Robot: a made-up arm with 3 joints. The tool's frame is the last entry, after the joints. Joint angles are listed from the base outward.
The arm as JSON. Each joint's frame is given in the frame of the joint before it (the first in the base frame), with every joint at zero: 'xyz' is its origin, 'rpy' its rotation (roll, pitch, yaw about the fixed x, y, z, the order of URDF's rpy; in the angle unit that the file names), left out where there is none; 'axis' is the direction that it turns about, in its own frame. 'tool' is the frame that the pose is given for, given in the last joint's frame.
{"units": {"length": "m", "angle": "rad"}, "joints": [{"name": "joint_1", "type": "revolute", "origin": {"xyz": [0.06, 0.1, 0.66]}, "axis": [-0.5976, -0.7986, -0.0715]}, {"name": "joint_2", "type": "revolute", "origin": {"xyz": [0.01, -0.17, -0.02]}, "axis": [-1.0, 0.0, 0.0]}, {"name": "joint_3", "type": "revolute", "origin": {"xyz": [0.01, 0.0, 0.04]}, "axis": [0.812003, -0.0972, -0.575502]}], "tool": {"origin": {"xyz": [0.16, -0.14, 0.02], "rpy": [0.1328, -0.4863, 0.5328]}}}
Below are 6 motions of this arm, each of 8 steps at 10 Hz.
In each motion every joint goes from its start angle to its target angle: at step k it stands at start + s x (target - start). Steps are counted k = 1, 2, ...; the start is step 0. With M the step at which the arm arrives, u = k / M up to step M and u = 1 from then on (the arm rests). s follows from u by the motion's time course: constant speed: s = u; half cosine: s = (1 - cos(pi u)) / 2; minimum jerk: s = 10 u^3 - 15 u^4 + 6 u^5.
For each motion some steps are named. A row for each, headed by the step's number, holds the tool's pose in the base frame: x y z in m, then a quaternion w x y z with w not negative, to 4 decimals.
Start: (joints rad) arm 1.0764 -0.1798 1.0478
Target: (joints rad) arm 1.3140 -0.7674 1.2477
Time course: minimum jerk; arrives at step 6
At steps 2, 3, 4, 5, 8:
2: 0.1076 -0.2100 0.8111 0.6377 0.2855 -0.6978 0.1579
3: 0.1243 -0.1972 0.7970 0.5997 0.3701 -0.6902 0.1644
4: 0.1404 -0.1781 0.7843 0.5613 0.4518 -0.6719 0.1713
5: 0.1491 -0.1639 0.7773 0.5383 0.4992 -0.6559 0.1755
8: 0.1508 -0.1608 0.7760 0.5337 0.5086 -0.6522 0.1764

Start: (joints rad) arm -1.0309 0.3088 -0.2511
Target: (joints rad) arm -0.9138 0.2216 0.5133
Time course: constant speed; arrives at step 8
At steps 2, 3, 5, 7, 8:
2: 0.2013 -0.1193 0.4351 0.8776 0.3718 0.1264 0.2748
3: 0.1911 -0.1316 0.4325 0.8862 0.3866 0.1130 0.2291
5: 0.1675 -0.1519 0.4274 0.8958 0.4145 0.0847 0.1364
7: 0.1411 -0.1659 0.4223 0.8953 0.4400 0.0549 0.0432
8: 0.1271 -0.1704 0.4198 0.8913 0.4517 0.0396 -0.0033

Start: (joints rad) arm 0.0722 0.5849 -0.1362
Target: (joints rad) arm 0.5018 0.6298 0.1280
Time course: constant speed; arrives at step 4
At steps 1, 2, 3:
1: 0.2233 -0.1297 0.8198 0.8996 -0.2467 -0.1518 0.3268
2: 0.2011 -0.1278 0.8476 0.8907 -0.2752 -0.1980 0.3029
3: 0.1766 -0.1239 0.8728 0.8776 -0.3020 -0.2451 0.2804

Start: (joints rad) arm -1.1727 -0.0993 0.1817
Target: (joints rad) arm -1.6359 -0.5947 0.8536
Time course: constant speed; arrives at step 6
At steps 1, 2, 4, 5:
1: 0.0405 -0.0815 0.3356 0.7540 0.6325 0.1557 -0.0853
2: -0.0082 -0.0568 0.3291 0.7018 0.6646 0.1788 -0.1838
4: -0.0997 0.0021 0.3468 0.5750 0.6881 0.2320 -0.3769
5: -0.1382 0.0334 0.3706 0.5022 0.6789 0.2603 -0.4681

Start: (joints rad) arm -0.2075 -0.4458 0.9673
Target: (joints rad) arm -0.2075 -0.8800 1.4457
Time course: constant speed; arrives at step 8
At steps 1, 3, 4, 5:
1: 0.1169 -0.1623 0.4503 0.6885 0.6247 -0.2603 -0.2607
3: 0.1034 -0.1291 0.4359 0.6175 0.6697 -0.2496 -0.3285
4: 0.0973 -0.1111 0.4315 0.5797 0.6891 -0.2418 -0.3614
5: 0.0918 -0.0926 0.4289 0.5405 0.7064 -0.2325 -0.3934

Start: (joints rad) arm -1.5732 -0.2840 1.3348
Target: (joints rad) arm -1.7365 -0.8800 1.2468
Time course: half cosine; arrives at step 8
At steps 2, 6, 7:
2: -0.1792 0.0581 0.4411 0.4183 0.5550 0.2781 -0.6631
6: -0.1894 0.1237 0.5028 0.2201 0.5290 0.3186 -0.7551
7: -0.1880 0.1325 0.5131 0.1890 0.5217 0.3222 -0.7670

